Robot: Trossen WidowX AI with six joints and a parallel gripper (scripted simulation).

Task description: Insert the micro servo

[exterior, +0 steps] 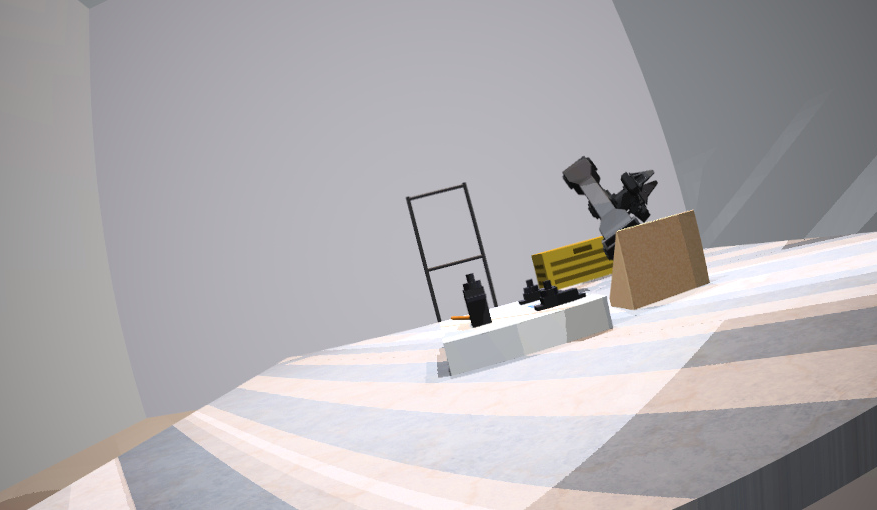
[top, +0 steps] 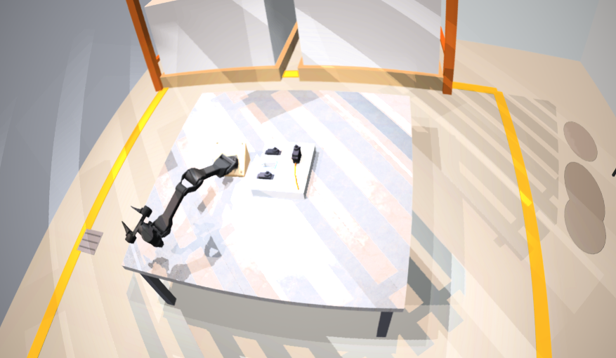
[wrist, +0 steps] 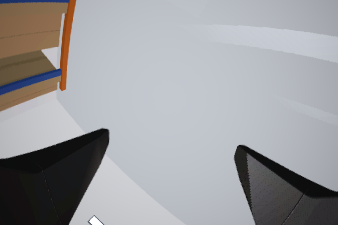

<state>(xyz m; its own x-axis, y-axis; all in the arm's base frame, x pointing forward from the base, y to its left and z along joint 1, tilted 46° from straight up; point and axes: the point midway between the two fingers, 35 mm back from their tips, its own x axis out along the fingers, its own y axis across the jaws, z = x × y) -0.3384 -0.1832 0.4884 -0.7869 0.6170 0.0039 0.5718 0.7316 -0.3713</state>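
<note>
My gripper tip is 680 mm short of the white deck block, 430 mm to the right of it and 220 mm above it.
</note>
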